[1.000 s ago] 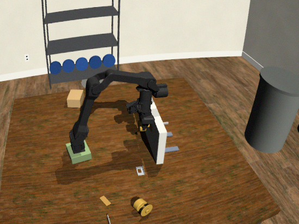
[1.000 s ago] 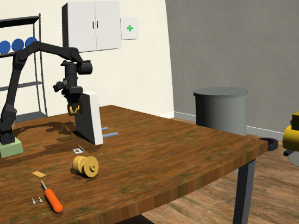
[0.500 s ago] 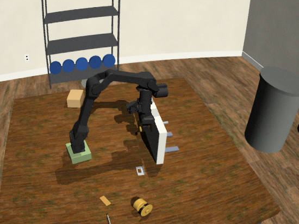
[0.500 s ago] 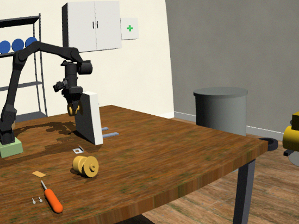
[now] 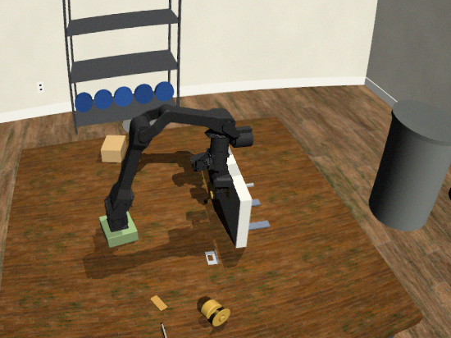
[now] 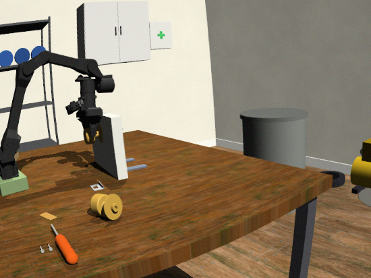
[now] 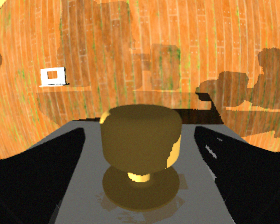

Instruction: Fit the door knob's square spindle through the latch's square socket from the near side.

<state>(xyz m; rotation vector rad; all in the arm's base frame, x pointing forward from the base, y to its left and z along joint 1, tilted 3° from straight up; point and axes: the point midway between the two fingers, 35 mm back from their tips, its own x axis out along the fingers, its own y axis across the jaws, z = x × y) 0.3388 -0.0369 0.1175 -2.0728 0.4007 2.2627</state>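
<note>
The door panel is 60 mm ahead of my hand, 10 mm to the right of it and 40 mm below it. Also, from my hand: orange screwdriver (340 mm behind, 460 mm to the right, 150 mm below); tan plate (310 mm behind, 290 mm to the right, 160 mm below); cardboard box (240 mm behind, 530 mm to the left, 130 mm below).
</note>
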